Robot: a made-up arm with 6 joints.
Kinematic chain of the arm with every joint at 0, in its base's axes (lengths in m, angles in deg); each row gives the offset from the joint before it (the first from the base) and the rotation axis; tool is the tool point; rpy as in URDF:
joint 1: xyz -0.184 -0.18 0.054 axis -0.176 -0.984 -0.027
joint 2: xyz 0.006 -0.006 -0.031 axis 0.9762 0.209 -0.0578
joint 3: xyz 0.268 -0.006 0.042 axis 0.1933 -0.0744 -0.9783
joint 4: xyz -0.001 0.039 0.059 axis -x
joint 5: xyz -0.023 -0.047 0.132 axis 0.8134 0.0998 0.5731
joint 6: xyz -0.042 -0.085 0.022 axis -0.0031 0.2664 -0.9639
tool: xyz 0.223 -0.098 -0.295 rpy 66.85 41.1 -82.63
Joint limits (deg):
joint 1: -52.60..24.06
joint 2: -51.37..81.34
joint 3: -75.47..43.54
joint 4: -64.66..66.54
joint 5: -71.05..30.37
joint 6: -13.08..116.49
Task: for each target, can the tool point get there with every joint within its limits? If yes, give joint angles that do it. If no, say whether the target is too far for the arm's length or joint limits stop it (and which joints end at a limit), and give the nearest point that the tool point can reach.
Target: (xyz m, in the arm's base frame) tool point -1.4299 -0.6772 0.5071
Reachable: no: too far | nearest point -0.4085 -0.3271 0.3244 | short by 1.095 m
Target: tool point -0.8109 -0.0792 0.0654
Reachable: no: joint limits stop it (at a limit: joint 1, joint 2, joint 5) | nearest point -0.5125 -0.1291 -0.0512 | short by 0.324 m
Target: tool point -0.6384 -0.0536 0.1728
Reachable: no: joint limits stop it (at a limit: joint 1, joint 2, joint 5) | nearest point -0.4574 -0.0539 0.1843 | short by 0.181 m
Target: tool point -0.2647 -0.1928 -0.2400
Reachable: yes | joints -42.89 -37.51 32.89 -49.48 1.48 82.51
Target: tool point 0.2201 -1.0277 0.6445
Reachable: no: too far | nearest point 0.1269 -0.6544 0.4074 | short by 0.452 m
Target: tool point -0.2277 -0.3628 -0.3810
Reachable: yes | joints -29.65 38.84 -38.53 -47.84 -43.06 65.46
